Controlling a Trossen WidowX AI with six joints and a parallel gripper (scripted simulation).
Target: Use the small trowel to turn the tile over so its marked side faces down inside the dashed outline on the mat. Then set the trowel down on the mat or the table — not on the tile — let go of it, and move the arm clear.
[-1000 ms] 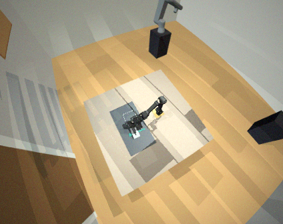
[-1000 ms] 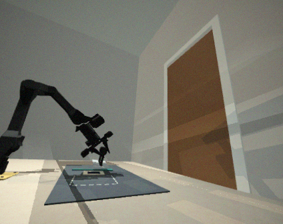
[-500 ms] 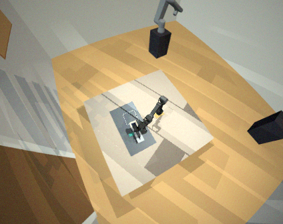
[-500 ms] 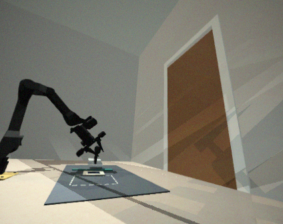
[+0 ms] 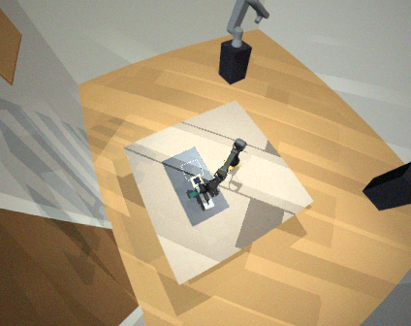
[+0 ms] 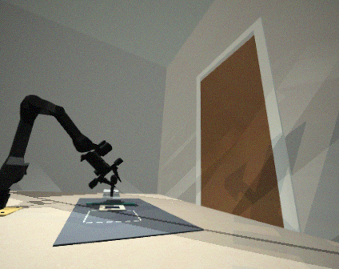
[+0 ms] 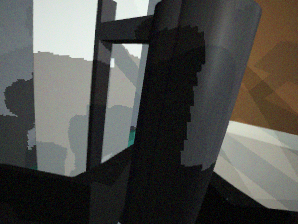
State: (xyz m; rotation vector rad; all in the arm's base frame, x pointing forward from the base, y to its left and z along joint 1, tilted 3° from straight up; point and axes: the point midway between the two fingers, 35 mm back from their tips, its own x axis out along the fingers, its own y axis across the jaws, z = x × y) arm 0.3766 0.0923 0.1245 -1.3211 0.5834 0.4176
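The green trowel lies 40 mm to the right of my gripper tip and 90 mm below it. The rest, counted from my gripper tip: tile (40 mm behind, 130 mm to the right, 80 mm below); grey mat (10 mm behind, 130 mm to the right, 110 mm below).
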